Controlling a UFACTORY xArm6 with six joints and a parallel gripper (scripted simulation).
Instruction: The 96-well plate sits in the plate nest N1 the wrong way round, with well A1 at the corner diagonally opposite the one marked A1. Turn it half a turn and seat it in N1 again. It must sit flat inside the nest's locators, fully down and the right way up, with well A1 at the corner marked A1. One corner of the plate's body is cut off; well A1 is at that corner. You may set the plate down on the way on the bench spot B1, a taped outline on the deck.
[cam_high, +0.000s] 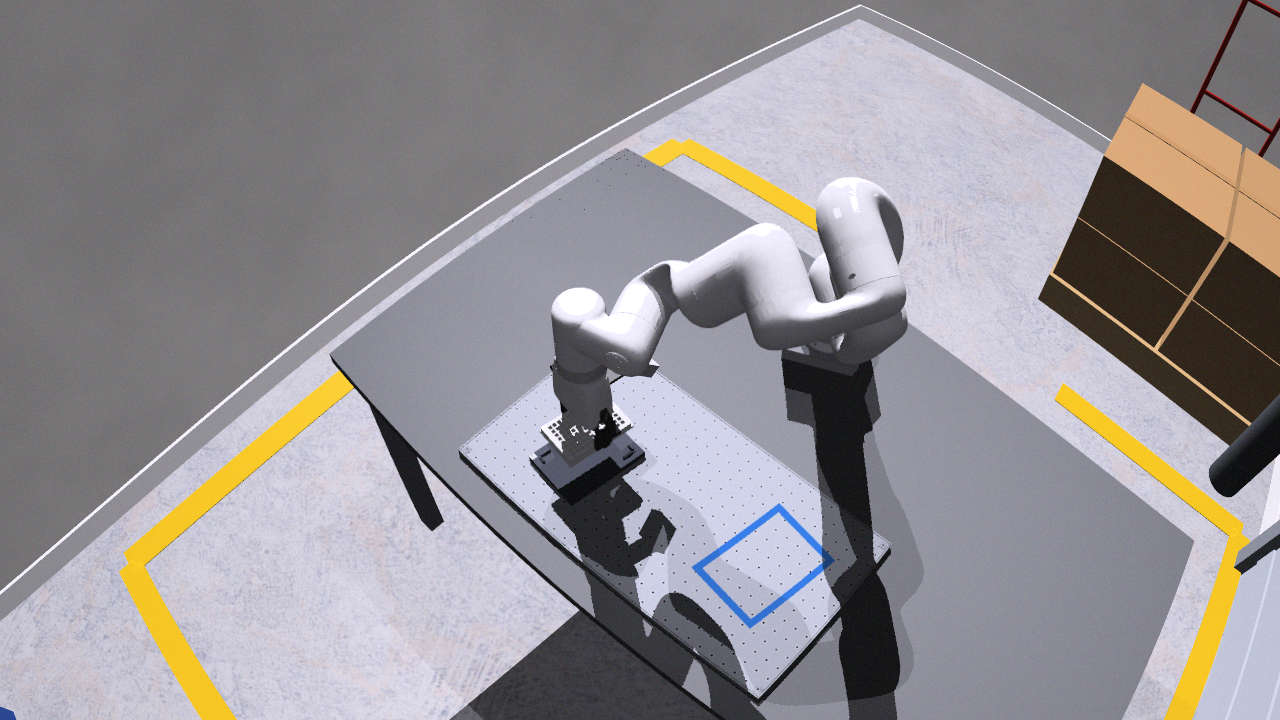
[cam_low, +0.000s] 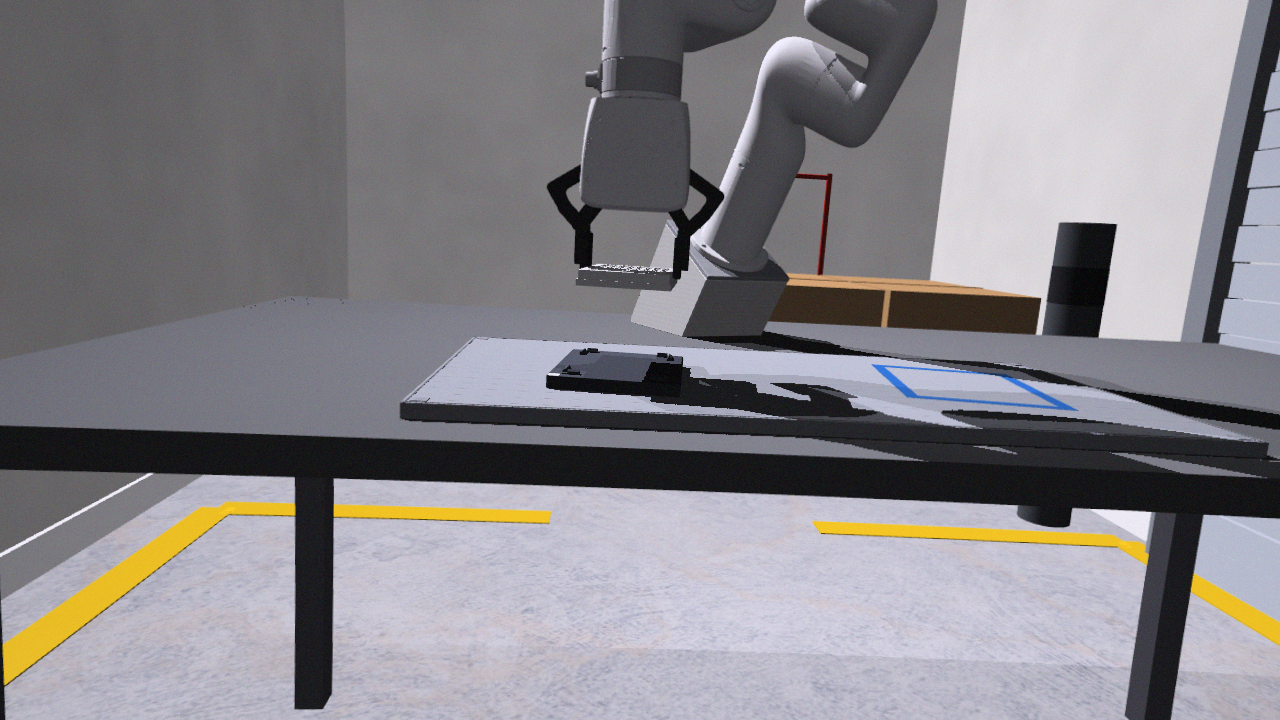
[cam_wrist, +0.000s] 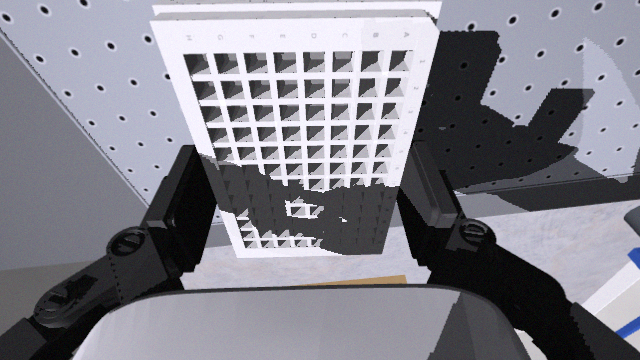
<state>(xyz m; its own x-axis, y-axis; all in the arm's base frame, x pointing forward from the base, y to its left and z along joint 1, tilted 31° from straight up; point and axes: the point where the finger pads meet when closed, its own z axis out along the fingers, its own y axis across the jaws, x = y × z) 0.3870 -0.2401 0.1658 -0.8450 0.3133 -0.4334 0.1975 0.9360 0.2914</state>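
My gripper is now 100 mm above the plate nest N1. Round my hand: A1 label: 60 mm ahead, 70 mm to the right, 100 mm below; white 96-well plate: 10 mm below.
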